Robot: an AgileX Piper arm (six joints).
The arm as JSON. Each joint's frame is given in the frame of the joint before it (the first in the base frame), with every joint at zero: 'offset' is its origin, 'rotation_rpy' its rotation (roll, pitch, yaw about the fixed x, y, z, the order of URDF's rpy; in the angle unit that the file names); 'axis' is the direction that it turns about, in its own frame. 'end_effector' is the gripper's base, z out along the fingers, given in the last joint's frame.
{
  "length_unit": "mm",
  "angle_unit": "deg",
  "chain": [
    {
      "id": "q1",
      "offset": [
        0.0,
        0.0,
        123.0
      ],
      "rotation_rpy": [
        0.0,
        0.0,
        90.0
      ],
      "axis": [
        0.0,
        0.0,
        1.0
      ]
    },
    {
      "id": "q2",
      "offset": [
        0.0,
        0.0,
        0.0
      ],
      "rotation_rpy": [
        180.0,
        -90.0,
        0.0
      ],
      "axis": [
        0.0,
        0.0,
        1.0
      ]
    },
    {
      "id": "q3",
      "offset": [
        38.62,
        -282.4,
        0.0
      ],
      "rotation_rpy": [
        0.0,
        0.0,
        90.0
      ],
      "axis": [
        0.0,
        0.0,
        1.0
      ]
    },
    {
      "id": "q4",
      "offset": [
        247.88,
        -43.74,
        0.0
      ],
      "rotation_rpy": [
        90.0,
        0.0,
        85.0
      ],
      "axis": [
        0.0,
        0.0,
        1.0
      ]
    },
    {
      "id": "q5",
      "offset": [
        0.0,
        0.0,
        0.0
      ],
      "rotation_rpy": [
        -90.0,
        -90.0,
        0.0
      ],
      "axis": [
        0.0,
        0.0,
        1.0
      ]
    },
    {
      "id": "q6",
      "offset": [
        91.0,
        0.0,
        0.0
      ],
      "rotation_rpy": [
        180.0,
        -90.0,
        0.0
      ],
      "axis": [
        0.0,
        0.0,
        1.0
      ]
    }
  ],
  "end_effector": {
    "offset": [
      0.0,
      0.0,
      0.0
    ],
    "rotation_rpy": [
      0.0,
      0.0,
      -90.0
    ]
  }
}
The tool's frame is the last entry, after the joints.
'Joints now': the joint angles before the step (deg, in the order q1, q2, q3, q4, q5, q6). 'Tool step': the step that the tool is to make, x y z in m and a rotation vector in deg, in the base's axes. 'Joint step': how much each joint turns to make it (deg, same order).
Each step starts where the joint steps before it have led.
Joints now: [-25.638 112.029 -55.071 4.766 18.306 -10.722]
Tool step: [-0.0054 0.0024 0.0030 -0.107 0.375 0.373]
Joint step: [0.003 -1.275 1.250 -0.453 0.318 0.002]
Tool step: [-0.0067 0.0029 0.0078 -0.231 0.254 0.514]
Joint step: [-0.015 -2.253 1.354 -0.588 1.031 -0.025]
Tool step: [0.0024 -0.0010 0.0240 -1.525 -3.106 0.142]
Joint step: [0.019 -3.631 -0.951 -0.150 1.124 0.040]
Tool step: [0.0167 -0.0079 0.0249 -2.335 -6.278 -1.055]
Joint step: [-0.006 -1.199 -4.054 0.514 -1.437 0.695]
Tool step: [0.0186 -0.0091 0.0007 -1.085 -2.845 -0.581]
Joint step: [-0.004 2.988 -4.110 0.167 -1.928 0.422]
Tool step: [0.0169 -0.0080 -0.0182 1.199 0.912 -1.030]
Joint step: [0.007 5.410 -4.058 0.126 -0.037 1.122]
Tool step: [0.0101 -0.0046 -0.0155 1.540 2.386 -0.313]
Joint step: [-0.003 4.025 -3.251 0.021 2.039 0.475]
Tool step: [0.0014 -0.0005 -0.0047 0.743 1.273 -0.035]
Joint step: [0.002 1.009 -0.784 -0.005 1.244 0.125]
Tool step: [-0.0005 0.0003 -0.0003 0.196 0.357 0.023]
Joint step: [0.001 0.001 0.002 0.002 0.406 0.000]
